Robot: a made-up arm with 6 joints.
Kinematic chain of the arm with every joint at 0, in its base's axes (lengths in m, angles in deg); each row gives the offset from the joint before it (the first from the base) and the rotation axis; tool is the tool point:
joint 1: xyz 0 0 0.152 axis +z
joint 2: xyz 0 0.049 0 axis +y
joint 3: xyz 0 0 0.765 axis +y
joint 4: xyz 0 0 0.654 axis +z
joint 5: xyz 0 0 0 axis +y
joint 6: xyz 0 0 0.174 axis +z
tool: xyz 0 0 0
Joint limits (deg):
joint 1: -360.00..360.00
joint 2: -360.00..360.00
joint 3: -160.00..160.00
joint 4: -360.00..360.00
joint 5: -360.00..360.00
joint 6: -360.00..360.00
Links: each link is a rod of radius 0.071 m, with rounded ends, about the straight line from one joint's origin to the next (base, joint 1, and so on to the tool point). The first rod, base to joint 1, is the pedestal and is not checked.
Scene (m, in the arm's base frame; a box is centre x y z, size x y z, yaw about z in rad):
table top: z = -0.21
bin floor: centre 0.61 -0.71 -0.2 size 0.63 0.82 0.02 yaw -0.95
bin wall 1: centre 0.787 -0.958 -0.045 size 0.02 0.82 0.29 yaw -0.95
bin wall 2: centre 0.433 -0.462 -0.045 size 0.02 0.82 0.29 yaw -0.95
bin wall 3: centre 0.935 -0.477 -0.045 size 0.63 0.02 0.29 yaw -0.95
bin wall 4: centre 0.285 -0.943 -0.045 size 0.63 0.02 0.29 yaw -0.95
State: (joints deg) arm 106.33 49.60 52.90 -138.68 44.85 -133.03
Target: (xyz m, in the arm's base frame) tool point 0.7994 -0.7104 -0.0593
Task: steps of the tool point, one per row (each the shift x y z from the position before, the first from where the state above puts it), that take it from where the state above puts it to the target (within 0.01 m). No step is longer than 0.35 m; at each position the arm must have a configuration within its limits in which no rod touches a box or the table.
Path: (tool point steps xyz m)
1: 0.3429 0.0286 -0.0326
2: 0.3344 -0.0609 -0.0322
3: 0.3020 -0.1438 -0.0318
4: 0.2500 -0.2140 -0.0310
5: 0.1814 -0.2667 -0.0303
6: 0.1029 -0.2986 -0.0292
7: 0.0202 -0.3074 -0.0282
8: -0.0601 -0.2942 -0.0271
9: -0.1319 -0.2600 -0.0253
10: -0.1904 -0.2089 -0.0238
11: 0.0106 -0.0081 -0.1681
12: -0.0105 0.0081 -0.1692

